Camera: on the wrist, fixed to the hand. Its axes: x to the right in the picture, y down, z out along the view.
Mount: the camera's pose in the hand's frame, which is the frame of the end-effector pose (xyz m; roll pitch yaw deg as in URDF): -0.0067 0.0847 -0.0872 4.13 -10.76 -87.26
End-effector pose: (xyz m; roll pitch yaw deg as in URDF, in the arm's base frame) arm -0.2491 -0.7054 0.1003 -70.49 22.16 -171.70
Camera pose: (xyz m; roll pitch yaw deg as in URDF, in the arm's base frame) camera -0.2101 -0.6452 0.0019 -66.83 -63.72 168.25
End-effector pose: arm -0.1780 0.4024 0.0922 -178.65 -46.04 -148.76
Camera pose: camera -0.1666 0.5108 0.1465 138.03 4.57 -67.43
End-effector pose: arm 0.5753 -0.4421 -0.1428 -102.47 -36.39 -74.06
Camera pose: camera 0.4848 -0.5018 -0.1982 124.30 -50.06 68.06
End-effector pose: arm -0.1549 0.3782 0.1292 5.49 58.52 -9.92
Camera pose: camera -0.2085 0.4816 0.0938 -54.03 -0.46 -94.01
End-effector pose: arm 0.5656 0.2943 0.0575 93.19 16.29 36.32
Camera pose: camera 0.5319 0.3717 0.1452 -57.09 74.49 -114.15
